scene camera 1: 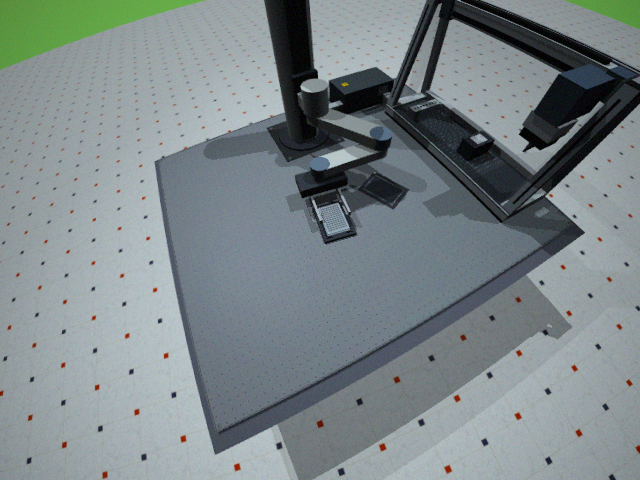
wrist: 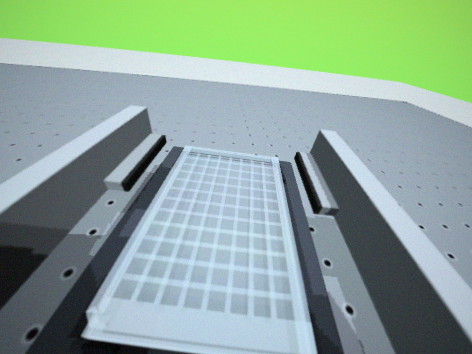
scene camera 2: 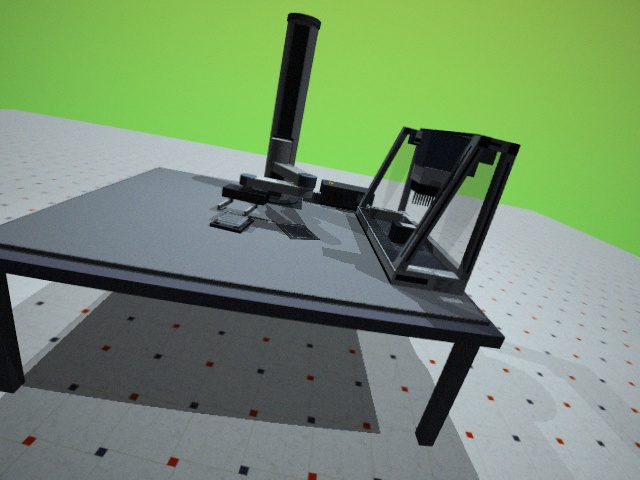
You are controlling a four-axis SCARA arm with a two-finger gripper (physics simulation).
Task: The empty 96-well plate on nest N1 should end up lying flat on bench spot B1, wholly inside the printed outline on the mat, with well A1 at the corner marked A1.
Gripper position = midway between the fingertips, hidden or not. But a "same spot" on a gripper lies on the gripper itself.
Labels:
My gripper shows in scene camera 1 (335,217), in the wrist view and in scene camera 2. One and the same spot on my gripper: (wrist: 413,288) is (scene camera 2: 227,202). The same spot on an instrument head: (scene camera 2: 427,181) is (scene camera 1: 554,138).

